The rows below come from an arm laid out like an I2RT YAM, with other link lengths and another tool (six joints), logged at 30 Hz.
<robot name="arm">
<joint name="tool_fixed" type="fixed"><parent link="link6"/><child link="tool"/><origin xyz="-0.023 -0.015 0.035" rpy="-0.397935 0 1.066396"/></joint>
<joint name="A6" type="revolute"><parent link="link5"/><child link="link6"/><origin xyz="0.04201 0 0.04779" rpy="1.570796 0 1.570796"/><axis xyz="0 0 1"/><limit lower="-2.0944" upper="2.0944"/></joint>
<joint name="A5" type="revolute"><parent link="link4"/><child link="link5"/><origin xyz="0.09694 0.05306 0.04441" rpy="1.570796 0 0"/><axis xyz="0 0 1"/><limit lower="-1.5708" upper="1.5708"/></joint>
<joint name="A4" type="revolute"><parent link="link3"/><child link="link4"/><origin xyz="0.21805 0.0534 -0.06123"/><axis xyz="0 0 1"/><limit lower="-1.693" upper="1.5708"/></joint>
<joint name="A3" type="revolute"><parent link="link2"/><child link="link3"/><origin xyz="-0.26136 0 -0.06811" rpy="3.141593 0 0"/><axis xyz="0 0 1"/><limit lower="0" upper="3.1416"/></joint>
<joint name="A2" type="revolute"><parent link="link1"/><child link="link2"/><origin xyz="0.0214 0.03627 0.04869" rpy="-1.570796 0 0"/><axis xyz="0 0 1"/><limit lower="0" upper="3.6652"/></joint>
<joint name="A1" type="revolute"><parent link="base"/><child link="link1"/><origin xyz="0 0 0.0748"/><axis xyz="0 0 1"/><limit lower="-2.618" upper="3.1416"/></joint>
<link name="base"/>
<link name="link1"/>
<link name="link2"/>
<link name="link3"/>
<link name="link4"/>
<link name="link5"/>
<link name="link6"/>
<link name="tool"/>
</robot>
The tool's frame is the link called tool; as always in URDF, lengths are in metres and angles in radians.
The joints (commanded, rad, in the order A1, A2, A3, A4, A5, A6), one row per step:
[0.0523, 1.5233, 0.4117, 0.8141, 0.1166, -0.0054]
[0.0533, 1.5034, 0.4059, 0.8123, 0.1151, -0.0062]
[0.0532, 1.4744, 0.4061, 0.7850, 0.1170, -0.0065]
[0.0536, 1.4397, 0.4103, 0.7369, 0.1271, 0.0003]
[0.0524, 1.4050, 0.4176, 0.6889, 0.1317, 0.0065]
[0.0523, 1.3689, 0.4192, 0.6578, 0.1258, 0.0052]
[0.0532, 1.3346, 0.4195, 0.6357, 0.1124, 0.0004]
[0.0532, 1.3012, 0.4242, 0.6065, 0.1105, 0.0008]
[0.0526, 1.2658, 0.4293, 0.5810, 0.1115, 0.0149]
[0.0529, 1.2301, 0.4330, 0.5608, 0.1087, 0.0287]
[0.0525, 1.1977, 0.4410, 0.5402, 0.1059, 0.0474]
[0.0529, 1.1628, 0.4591, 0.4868, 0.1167, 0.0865]
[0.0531, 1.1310, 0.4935, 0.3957, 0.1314, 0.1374]
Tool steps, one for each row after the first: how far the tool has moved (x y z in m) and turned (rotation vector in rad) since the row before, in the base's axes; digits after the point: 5 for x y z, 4 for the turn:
[-0.00244, 0.00033, 0.00389, 0.0003, -0.0122, 0.0027]
[-0.00257, -0.00032, 0.00406, -0.0007, -0.0019, -0.0018]
[-0.00277, -0.00092, 0.00351, 0.0032, 0.0086, -0.0112]
[-0.00248, -0.00097, 0.00451, 0.0043, 0.0054, -0.0074]
[-0.00353, 0.00027, 0.00574, 0.0008, -0.0064, 0.0059]
[-0.00368, 0.00122, 0.00616, -0.0002, -0.0120, 0.0151]
[-0.00301, -0.00002, 0.00617, 0.0014, -0.0089, 0.0017]
[-0.00312, -0.00064, 0.00774, 0.0141, -0.0158, -0.0052]
[-0.00358, -0.00009, 0.00815, 0.0151, -0.0199, -0.0003]
[-0.00288, -0.00035, 0.00875, 0.0199, -0.0208, -0.0018]
[-0.00251, -0.00151, 0.00778, 0.0358, -0.0021, -0.0185]
[-0.00141, -0.00206, 0.00673, 0.0448, 0.0210, -0.0256]

